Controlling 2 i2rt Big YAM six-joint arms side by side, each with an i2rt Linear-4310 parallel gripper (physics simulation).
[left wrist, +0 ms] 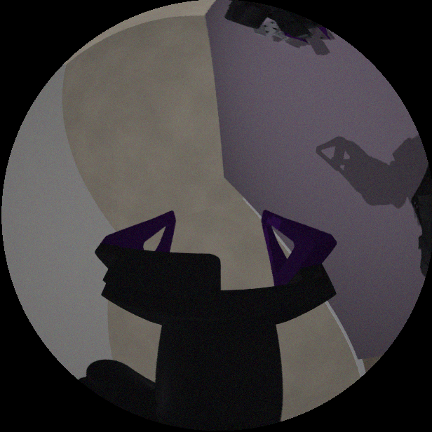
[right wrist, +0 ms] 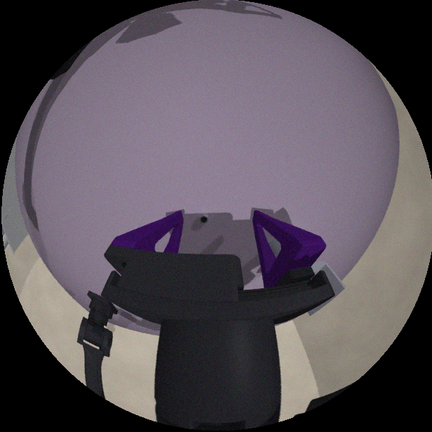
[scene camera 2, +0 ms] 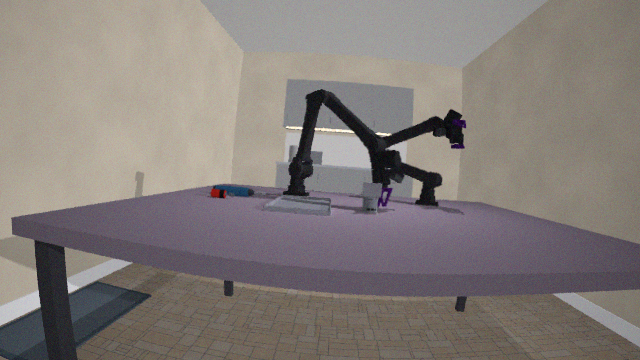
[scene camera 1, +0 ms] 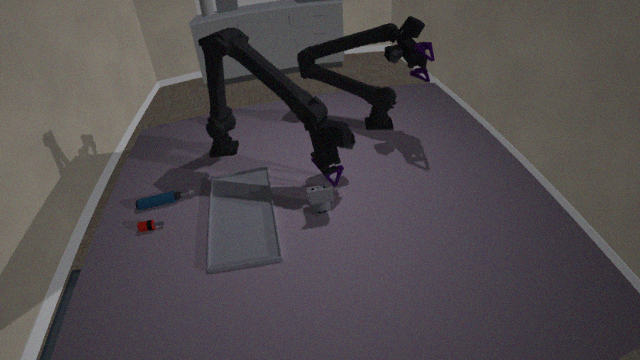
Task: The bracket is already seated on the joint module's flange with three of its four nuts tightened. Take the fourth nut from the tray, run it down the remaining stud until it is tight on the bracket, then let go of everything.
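Places are measured from the left arm's base along level axes (x ahead, y left, z up), in metres.
Pixels of known places: left gripper, fingertip midpoint: (scene camera 2: 464,137) (scene camera 1: 430,71); right gripper, fingertip midpoint: (scene camera 2: 381,206) (scene camera 1: 330,180); left arm's base at its link origin: (scene camera 2: 426,204) (scene camera 1: 378,124); right arm's base at its link origin: (scene camera 2: 296,195) (scene camera 1: 224,150).
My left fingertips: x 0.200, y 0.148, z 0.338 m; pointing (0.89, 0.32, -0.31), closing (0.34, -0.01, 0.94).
For each thing: its top centre in the pictures, then the offset to it from my left fingertips. "spot": a spot on its surface instead. Level surfaces: height alone.
- pale joint module at its top centre: (scene camera 1: 319,191) (scene camera 2: 371,192) 0.384 m right, 0.299 m ahead, 0.264 m down
- grey tray at its top centre: (scene camera 1: 240,211) (scene camera 2: 302,201) 0.642 m right, 0.324 m ahead, 0.322 m down
- blue-handled tool at a spot on its surface: (scene camera 1: 156,200) (scene camera 2: 232,188) spot: 0.979 m right, 0.294 m ahead, 0.304 m down
- short red tool at its top centre: (scene camera 1: 149,221) (scene camera 2: 223,189) 0.963 m right, 0.397 m ahead, 0.304 m down
- table at its surface level: 0.338 m down
The pale joint module (scene camera 1: 320,206) (scene camera 2: 370,204) stands upright right of the tray, the light bracket (scene camera 1: 320,192) (scene camera 2: 370,190) (left wrist: 270,27) on top. Its nuts and studs are too small to tell apart. A small round part with a dark centre, seemingly the nut (right wrist: 204,219), lies on the table in the gripper's shadow, below and between the right fingertips. No nut shows in the grey tray (scene camera 1: 245,266) (scene camera 2: 300,211). My right gripper (scene camera 1: 331,181) (right wrist: 217,215) is open, low behind the bracket, apart from the nut. My left gripper (scene camera 1: 430,69) (scene camera 2: 464,136) (left wrist: 218,215) is open and empty, raised high at the back right.
A blue-handled tool (scene camera 1: 156,200) (scene camera 2: 235,190) and a short red tool (scene camera 1: 146,226) (scene camera 2: 218,193) lie left of the tray. The bracket's edge (right wrist: 327,287) shows beside the right gripper in its wrist view. The table (scene camera 1: 425,260) extends in front of the module.
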